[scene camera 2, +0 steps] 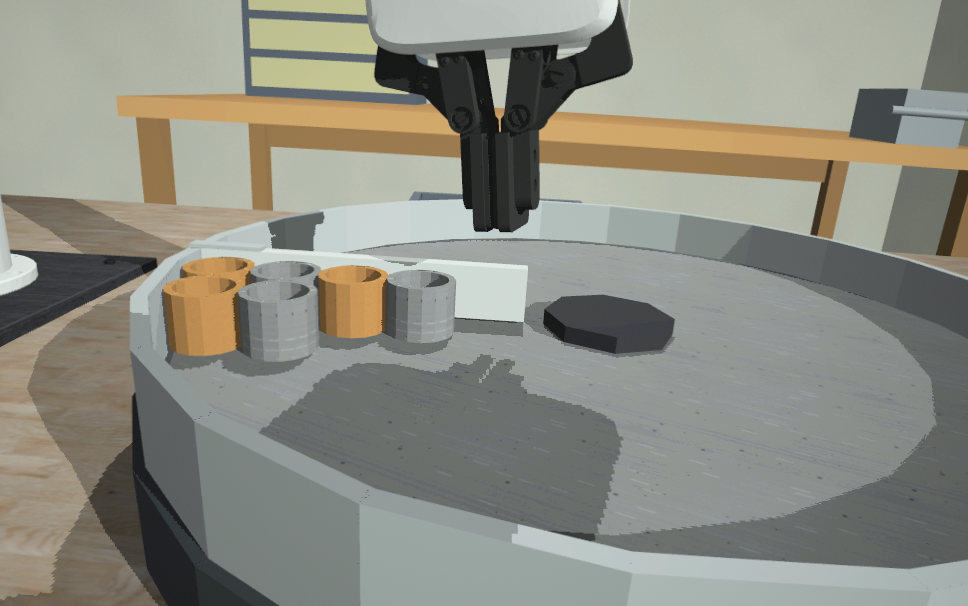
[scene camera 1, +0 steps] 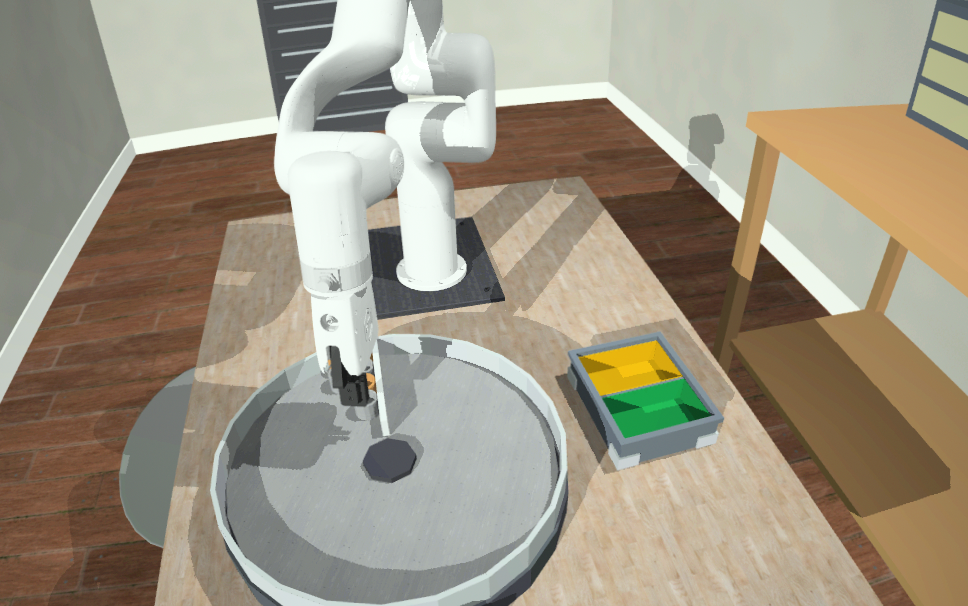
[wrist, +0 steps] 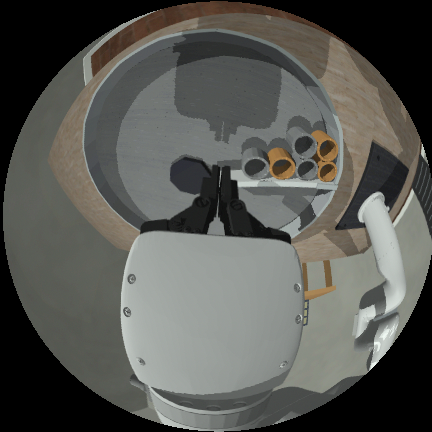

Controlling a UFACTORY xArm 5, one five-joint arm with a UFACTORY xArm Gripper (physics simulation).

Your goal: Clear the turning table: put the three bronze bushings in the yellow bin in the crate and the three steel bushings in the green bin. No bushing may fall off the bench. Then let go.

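Places are measured from the arm's base along level axes (x right, y ahead, z up), in centimetres.
Pixels of known places: gripper, between the fingertips: [scene camera 2: 502, 227] [scene camera 1: 355, 402] [wrist: 219, 176]; arm's base, origin of its link: [scene camera 1: 431, 271] [wrist: 370, 206].
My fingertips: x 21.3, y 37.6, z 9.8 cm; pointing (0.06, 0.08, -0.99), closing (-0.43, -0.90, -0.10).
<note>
For each thing: its top centre in the pictures, then the offset to it from my fingertips. "spot": a spot on its surface instead.
- turning table, centre of its top: [scene camera 2: 609, 313] [scene camera 1: 389, 457] [wrist: 188, 178] dz -4.6, dx -2.0, dy +6.0 cm
- white bar, a spot on its surface: [scene camera 2: 492, 289] spot: dz -3.6, dx -2.6, dy +0.2 cm
- steel bushing, a spot on its surface: [wrist: 253, 154] spot: dz -3.3, dx +0.0, dy -3.5 cm
- bronze bushing, a spot on its surface: [wrist: 278, 154] spot: dz -3.4, dx -0.6, dy -6.3 cm
- dark octagonal hub, centre of its top: [scene camera 2: 609, 313] [scene camera 1: 389, 457] [wrist: 188, 178] dz -4.6, dx -2.0, dy +6.0 cm
- raised rim, a spot on its surface: [scene camera 1: 555, 428] spot: dz -3.7, dx -21.9, dy +10.3 cm
- grey crate, a spot on its surface: [scene camera 1: 664, 448] spot: dz -9.2, dx -35.7, dy +15.0 cm
My gripper [scene camera 2: 497, 228] [wrist: 219, 176] is shut and empty above the turning table [scene camera 1: 457, 514] [scene camera 2: 714, 400] [wrist: 145, 110], between the bushings and the hub. Three bronze bushings [scene camera 2: 201, 325] [scene camera 2: 352, 307] [scene camera 2: 214, 265] and three steel bushings [scene camera 2: 277, 328] [scene camera 2: 421, 314] [scene camera 2: 285, 269] stand upright in a close group beside the white bar [scene camera 2: 492, 289] [wrist: 280, 184]. One steel bushing [wrist: 253, 154] is nearest the hub, with a bronze bushing [wrist: 278, 154] close beside it. The other four are by the rim. In scene camera 1 the arm hides most bushings. The yellow bin [scene camera 1: 632, 365] and green bin [scene camera 1: 653, 410] show no bushings.
A dark octagonal hub [scene camera 1: 389, 459] [scene camera 2: 607, 321] [wrist: 189, 175] sits at the table's centre. A raised rim [scene camera 1: 555, 428] runs round the table. The grey crate [scene camera 1: 664, 448] stands on the bench to its right in scene camera 1. The robot's base plate [scene camera 1: 484, 264] is behind the table.
</note>
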